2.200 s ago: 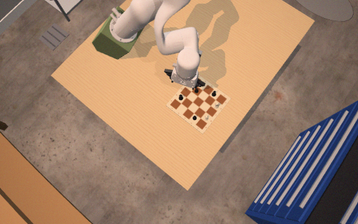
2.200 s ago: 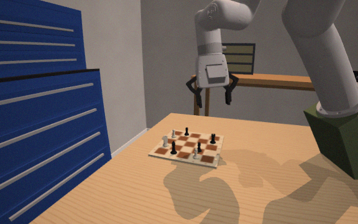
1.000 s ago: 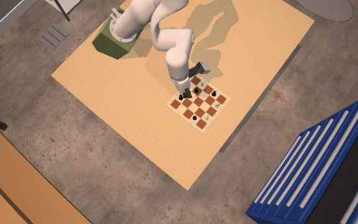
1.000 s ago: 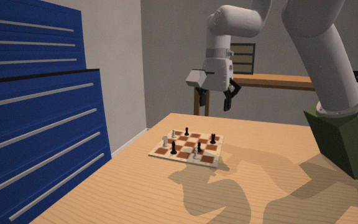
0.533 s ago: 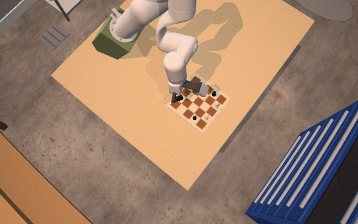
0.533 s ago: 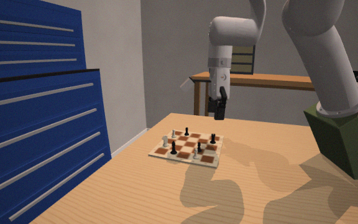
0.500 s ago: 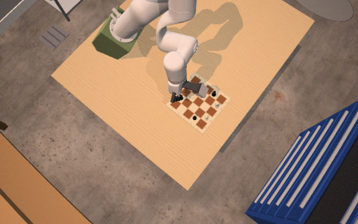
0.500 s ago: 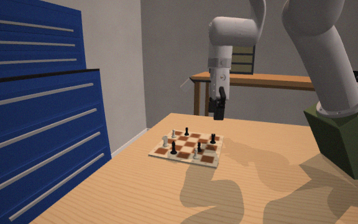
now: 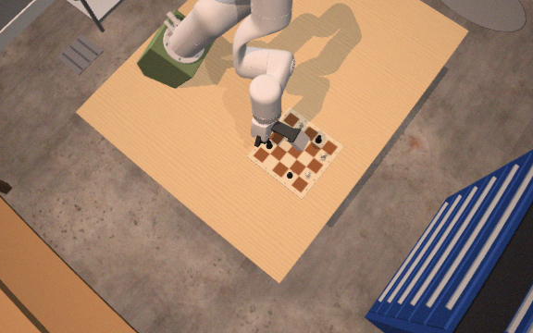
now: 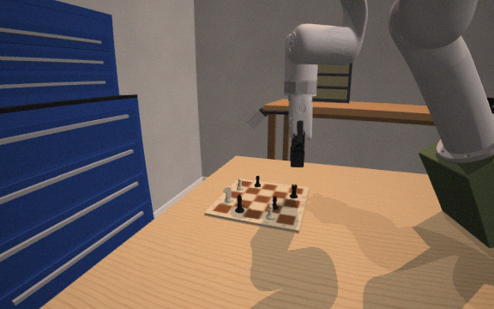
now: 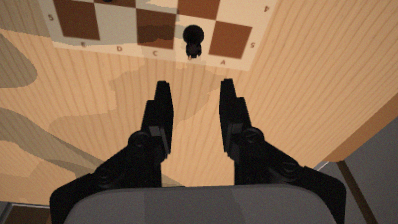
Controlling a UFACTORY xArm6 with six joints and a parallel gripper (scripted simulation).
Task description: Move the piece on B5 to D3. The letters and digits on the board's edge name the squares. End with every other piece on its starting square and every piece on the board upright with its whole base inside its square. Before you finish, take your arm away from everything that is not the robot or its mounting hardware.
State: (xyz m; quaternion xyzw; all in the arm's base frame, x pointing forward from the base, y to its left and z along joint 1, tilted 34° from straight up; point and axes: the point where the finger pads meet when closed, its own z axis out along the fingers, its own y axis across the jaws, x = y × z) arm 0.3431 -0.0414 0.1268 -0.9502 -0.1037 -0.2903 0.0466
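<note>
My gripper is now 100 mm above the black pawn. From my hand the other things lie so: chessboard 70 mm ahead, 50 mm to the left, 110 mm below.
</note>
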